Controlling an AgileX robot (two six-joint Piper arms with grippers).
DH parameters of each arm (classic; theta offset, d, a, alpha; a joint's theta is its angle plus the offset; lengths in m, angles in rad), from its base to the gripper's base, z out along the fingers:
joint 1: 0 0.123 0 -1.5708
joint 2: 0.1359 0 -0.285 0
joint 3: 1.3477 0 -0.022 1.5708
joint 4: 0 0.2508 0 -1.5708
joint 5: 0 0 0.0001 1.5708
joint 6: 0 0.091 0 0
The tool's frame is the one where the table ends.
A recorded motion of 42 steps. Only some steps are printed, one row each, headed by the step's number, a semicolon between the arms.
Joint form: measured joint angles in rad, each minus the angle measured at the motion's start. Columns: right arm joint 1, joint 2, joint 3, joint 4, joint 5, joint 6; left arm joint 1, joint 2, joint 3, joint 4, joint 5, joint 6.
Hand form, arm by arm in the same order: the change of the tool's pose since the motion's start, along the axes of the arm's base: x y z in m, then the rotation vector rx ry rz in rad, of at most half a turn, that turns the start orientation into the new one. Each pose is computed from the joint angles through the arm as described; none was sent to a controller.
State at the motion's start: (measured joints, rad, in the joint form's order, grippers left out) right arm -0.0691 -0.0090 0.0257 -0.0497 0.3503 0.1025; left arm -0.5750 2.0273 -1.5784 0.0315 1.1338 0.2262
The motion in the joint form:
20: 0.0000 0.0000 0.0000 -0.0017 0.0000 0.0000; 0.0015 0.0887 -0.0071 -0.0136 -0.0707 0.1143
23: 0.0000 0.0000 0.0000 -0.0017 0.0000 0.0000; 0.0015 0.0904 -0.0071 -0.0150 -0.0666 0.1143
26: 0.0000 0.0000 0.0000 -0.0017 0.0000 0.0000; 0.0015 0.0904 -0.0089 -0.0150 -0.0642 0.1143
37: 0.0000 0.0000 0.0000 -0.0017 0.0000 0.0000; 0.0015 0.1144 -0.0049 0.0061 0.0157 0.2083
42: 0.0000 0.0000 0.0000 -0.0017 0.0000 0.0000; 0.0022 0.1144 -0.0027 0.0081 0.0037 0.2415
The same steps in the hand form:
20: 0.0000 -0.0001 0.0000 -0.0017 0.0001 -0.0001; 0.0106 -0.0075 -0.0346 0.0029 0.0141 -0.1088
23: 0.0000 -0.0001 0.0000 -0.0017 0.0001 -0.0001; 0.0103 -0.0074 -0.0354 0.0047 0.0197 -0.1081
26: 0.0000 -0.0001 0.0000 -0.0017 0.0001 -0.0001; 0.0104 -0.0075 -0.0350 0.0051 0.0203 -0.1081
37: 0.0000 -0.0001 0.0000 -0.0017 0.0001 -0.0001; 0.0054 -0.0021 -0.0459 0.0784 0.1056 -0.2088
42: 0.0000 -0.0001 0.0000 -0.0017 0.0001 -0.0001; 0.0062 -0.0021 -0.0465 0.0764 0.0966 -0.2425

